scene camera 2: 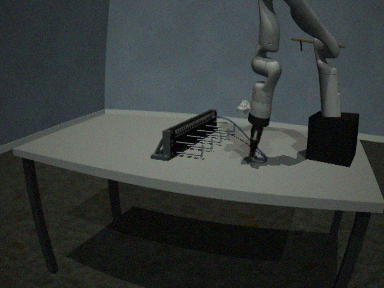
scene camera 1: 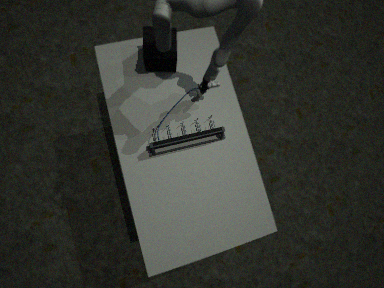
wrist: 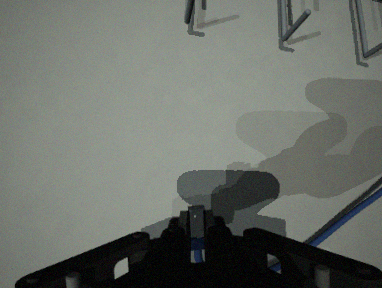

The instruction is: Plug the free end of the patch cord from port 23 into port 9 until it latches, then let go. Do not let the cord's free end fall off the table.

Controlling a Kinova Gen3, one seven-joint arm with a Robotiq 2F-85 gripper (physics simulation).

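Seen in the pictures: gripper, fingertip midpoint: (scene camera 2: 251, 155) (scene camera 1: 202, 92) (wrist: 197, 223); arm's base at its link origin: (scene camera 2: 330, 115) (scene camera 1: 163, 45).
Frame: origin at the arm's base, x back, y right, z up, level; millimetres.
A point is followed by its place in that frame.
Observation:
My gripper (scene camera 1: 200, 92) @[x -296, y -212, z -145 mm] (scene camera 2: 254, 157) @[x -296, y -212, z -145 mm] (wrist: 197, 223) @[x -296, y -212, z -145 mm] is shut on the plug (wrist: 197, 227) @[x -294, y -213, z -138 mm] at the cord's free end, low over the table. The plug points forward between the fingertips in the wrist view, with its blue boot below; it looks grey in shadow. The blue patch cord (scene camera 1: 172, 107) @[x -372, y 17, z -141 mm] (scene camera 2: 234, 123) @[x -465, y 112, z -109 mm] (wrist: 345, 219) @[x -303, y -71, z -160 mm] runs in an arc from the far-left end of the panel in scene camera 1 and loops beside the fingers in scene camera 2. The dark patch panel (scene camera 1: 187, 138) @[x -603, y -28, z -74 mm] (scene camera 2: 192, 126) @[x -577, y -87, z -95 mm] stands apart from the gripper. Port numbers are too small to read.
Several thin metal cable guides (scene camera 1: 183, 128) @[x -519, y -35, z -157 mm] (scene camera 2: 202, 149) @[x -472, y -236, z -137 mm] (wrist: 281, 22) @[x -494, y -137, z -160 mm] stick out from the panel on the gripper's side. The arm's black base block (scene camera 1: 160, 59) @[x -77, y 35, z -24 mm] (scene camera 2: 332, 137) @[x 13, y -90, z -70 mm] stands on the white table (scene camera 1: 200, 200) @[x -1011, y -34, z -175 mm] (scene camera 2: 100, 165) @[x -765, y -460, z -175 mm]. A table edge lies right of the gripper in scene camera 1.

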